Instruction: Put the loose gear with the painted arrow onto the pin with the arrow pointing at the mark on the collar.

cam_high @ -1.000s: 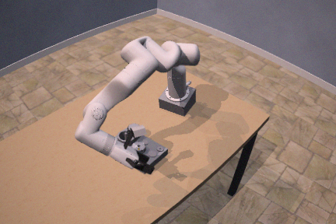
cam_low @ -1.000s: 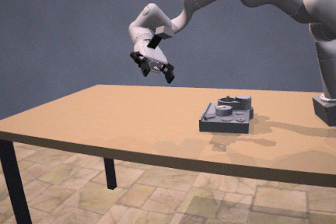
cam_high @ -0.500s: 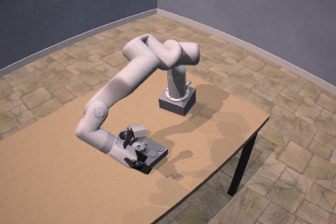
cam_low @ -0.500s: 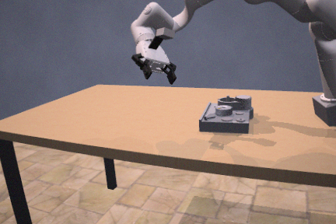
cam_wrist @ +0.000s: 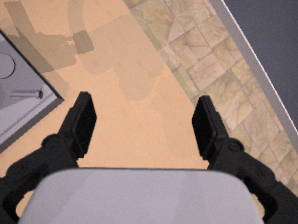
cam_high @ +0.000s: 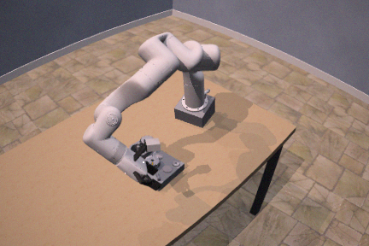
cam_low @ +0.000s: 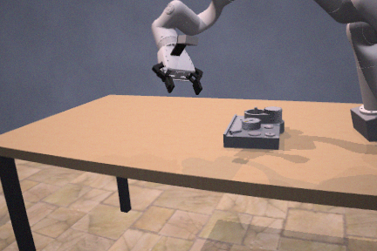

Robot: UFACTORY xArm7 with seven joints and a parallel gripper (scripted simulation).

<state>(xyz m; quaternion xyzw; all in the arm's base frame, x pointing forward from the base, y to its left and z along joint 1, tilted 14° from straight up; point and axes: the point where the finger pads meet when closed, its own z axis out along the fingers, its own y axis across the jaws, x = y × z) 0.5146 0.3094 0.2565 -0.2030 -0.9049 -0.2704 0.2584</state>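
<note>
The grey gear is 15 cm behind my hand, 18 cm to the right of it and 15 cm below it. Round my hand: flat disc (17 cm behind, 12 cm to the right, 16 cm below); then grey pin (11 cm behind, 10 cm to the right, 16 cm below).
</note>
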